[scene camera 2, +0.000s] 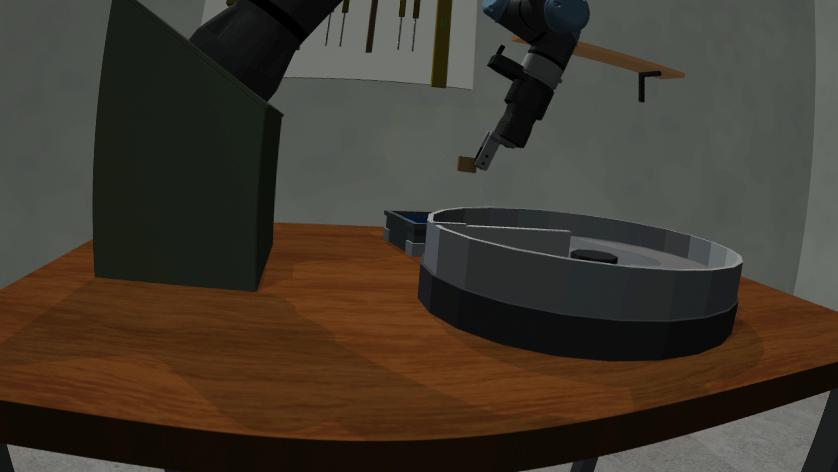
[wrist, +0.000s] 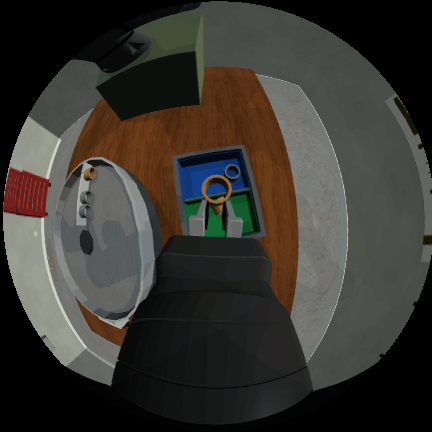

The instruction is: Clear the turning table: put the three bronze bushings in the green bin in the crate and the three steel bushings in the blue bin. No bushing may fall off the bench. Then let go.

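Places are measured from the arm's base along level axes (x right, y down, z ahead), in millimetres.
Pixels of known places: gripper, fingertip midpoint: (scene camera 2: 478,167) (wrist: 215,208); arm's base, origin of the base link: (scene camera 2: 227,70).
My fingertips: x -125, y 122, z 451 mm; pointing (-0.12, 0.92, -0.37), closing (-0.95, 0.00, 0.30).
Ahead of a thing's pixels: the offset from my fingertips to its top centre. "*": to the spot under its first point. Level surfaces: height alone.
My gripper (scene camera 2: 480,166) (wrist: 215,208) is shut on a bronze bushing {dx -6, dy -17, dz -19 mm} (scene camera 2: 466,164) (wrist: 204,190) and holds it high above the crate {dx -14, dy +89, dz -37 mm} (scene camera 2: 402,235) (wrist: 177,175). In the wrist view the held ring overlaps the divider between the blue bin {* dx +23, dy +133, dz -98 mm} (wrist: 192,175) and the green bin {* dx -70, dy +133, dz -7 mm} (wrist: 245,204). Another bronze bushing {dx -14, dy +100, dz -16 mm} (wrist: 218,208) lies in the green bin, partly hidden by the held ring and fingers. A steel bushing {dx -57, dy +107, dz -78 mm} (wrist: 232,179) is in the blue bin. On the turning table (scene camera 2: 577,293) (wrist: 147,240) are a bronze bushing {dx +284, dy +54, dz -184 mm} (wrist: 90,173) and two steel bushings {dx +297, dy +54, dz -124 mm} (wrist: 85,196) {dx +305, dy +54, dz -90 mm} (wrist: 84,211), in a row.
The turning table has a raised rim, an upright partition {* dx +318, dy +58, dz -125 mm} (scene camera 2: 521,235) and a dark hub {dx +337, dy +78, dz -18 mm} (scene camera 2: 594,256) (wrist: 86,242). A dark green pedestal (scene camera 2: 181,193) (wrist: 155,85) stands on the wooden bench {dy +139 mm} (scene camera 2: 234,351) (wrist: 235,110). A wall shelf (scene camera 2: 627,59) hangs behind the arm.
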